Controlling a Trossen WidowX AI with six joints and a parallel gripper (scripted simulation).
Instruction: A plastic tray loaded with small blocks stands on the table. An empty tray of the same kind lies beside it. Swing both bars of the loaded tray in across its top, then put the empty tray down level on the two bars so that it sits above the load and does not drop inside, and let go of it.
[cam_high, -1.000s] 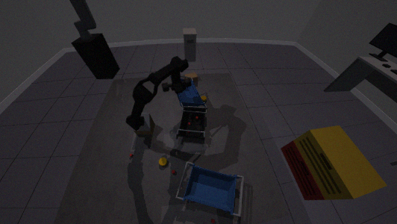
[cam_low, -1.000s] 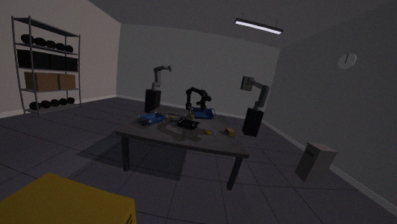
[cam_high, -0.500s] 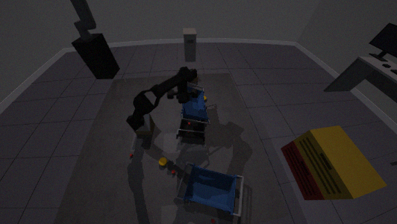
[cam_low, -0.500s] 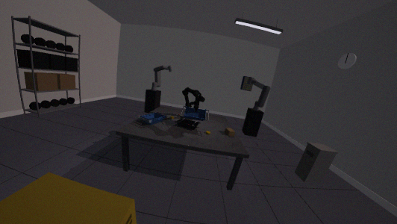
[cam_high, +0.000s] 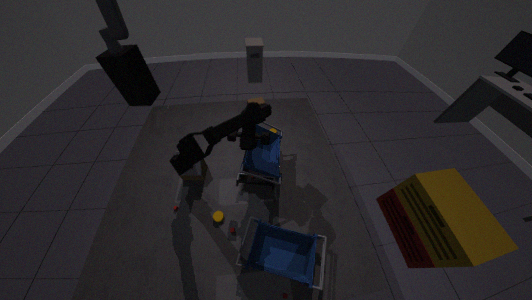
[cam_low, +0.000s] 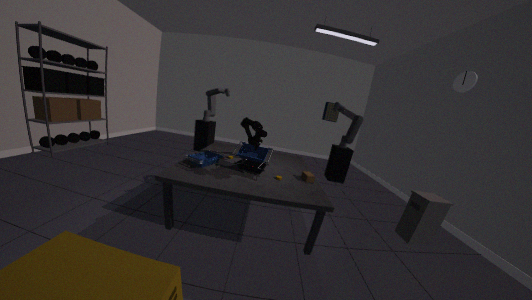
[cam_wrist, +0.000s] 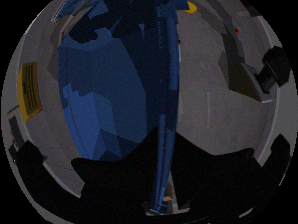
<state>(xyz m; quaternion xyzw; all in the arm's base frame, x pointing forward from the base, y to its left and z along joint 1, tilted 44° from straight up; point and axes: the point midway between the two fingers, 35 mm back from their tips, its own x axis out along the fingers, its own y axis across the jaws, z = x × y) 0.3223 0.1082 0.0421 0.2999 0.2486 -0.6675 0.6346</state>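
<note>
Right now the blue tray is 8 cm ahead of my gripper tip and 1 cm to the right of it. Also, from my gripper tip: brown box: 54 cm to the left, 15 cm below, 1 cm ahead.
</note>
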